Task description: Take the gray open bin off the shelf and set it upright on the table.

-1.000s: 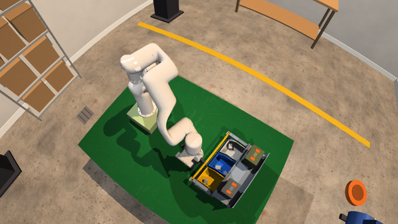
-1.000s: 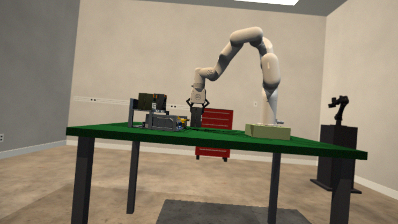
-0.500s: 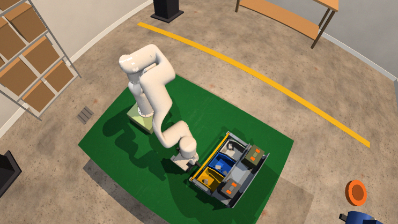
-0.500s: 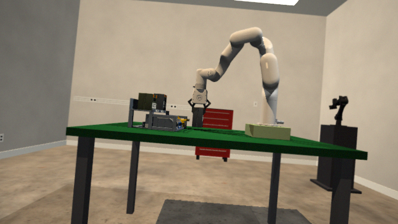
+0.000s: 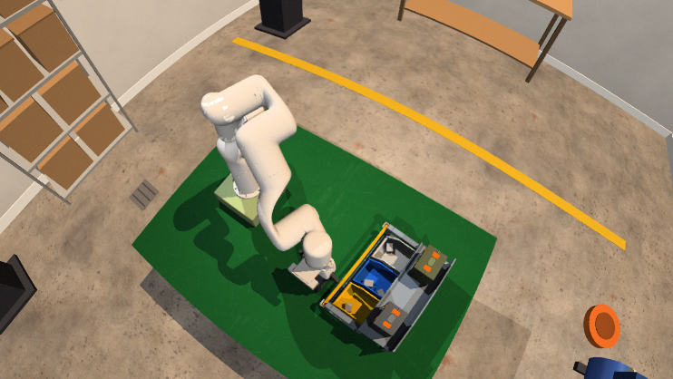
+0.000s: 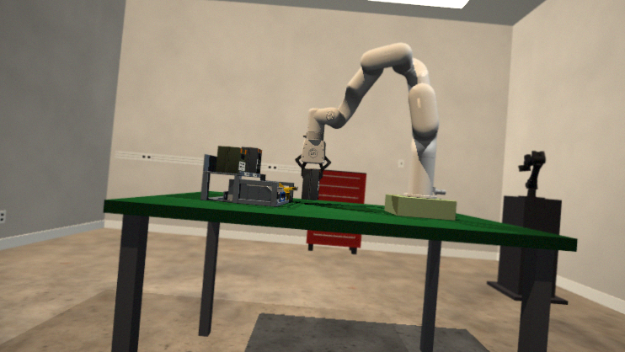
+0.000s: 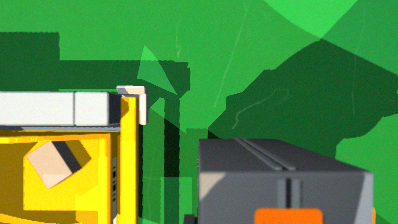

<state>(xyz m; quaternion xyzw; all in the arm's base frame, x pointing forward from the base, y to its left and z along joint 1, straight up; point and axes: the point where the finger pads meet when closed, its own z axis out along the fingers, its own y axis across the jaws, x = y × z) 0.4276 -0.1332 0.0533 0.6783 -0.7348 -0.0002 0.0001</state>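
The yellow bar is 11 cm to the left of my hand, 9 cm ahead of it and 6 cm below it. The rest, counted from my hand: blue bin (19 cm ahead, 10 cm to the left, 8 cm below); yellow bin (18 cm ahead, 8 cm below, 1 cm to the right); dark box (4 cm below).
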